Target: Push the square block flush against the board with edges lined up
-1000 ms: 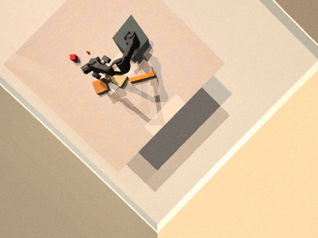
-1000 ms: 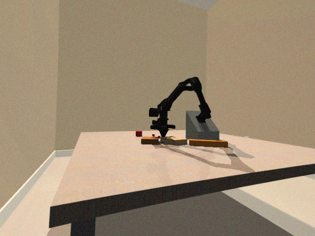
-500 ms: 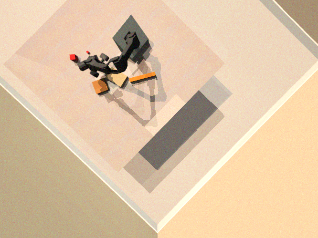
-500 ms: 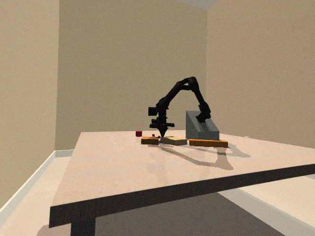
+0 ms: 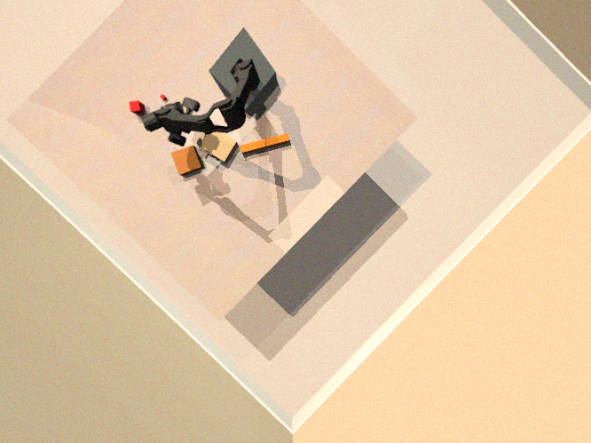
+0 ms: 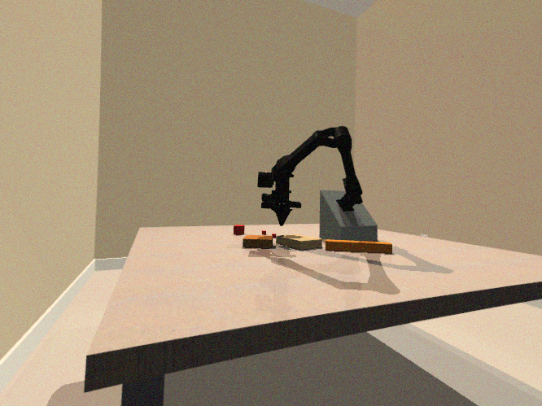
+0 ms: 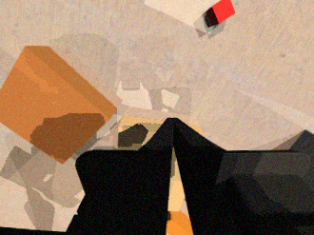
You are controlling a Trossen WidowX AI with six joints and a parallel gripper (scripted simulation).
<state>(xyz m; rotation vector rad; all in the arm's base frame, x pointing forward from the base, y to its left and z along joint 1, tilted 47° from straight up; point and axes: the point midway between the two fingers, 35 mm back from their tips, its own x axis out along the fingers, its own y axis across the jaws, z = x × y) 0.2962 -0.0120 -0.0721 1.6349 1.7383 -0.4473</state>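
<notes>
The tan block is 11 cm to the left of my gripper tip, 5 cm below it and 1 cm behind it. From my gripper tip the other things lie so: orange square block 13 cm ahead, 5 cm to the left, 5 cm below; then orange board 28 cm to the left, 14 cm behind, 5 cm below; then red cube 26 cm to the right, 7 cm ahead, 4 cm below.
</notes>
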